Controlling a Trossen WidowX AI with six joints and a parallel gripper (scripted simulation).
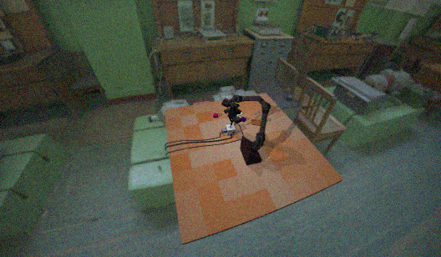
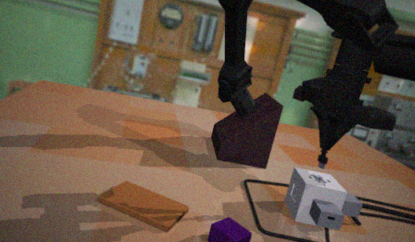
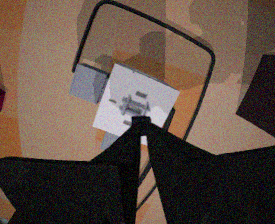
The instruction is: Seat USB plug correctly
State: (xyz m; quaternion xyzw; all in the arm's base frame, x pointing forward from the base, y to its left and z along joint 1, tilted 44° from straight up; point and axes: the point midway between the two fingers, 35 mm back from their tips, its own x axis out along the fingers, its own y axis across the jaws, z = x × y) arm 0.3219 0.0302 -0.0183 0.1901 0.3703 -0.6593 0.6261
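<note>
My gripper tip is 20 mm above the usb plug. The rest, counted from my gripper tip: purple block: 190 mm to the right, 120 mm below, 120 mm ahead; USB socket: 70 mm below, 10 mm to the left; magenta block: 270 mm ahead, 120 mm below, 60 mm to the left.
</note>
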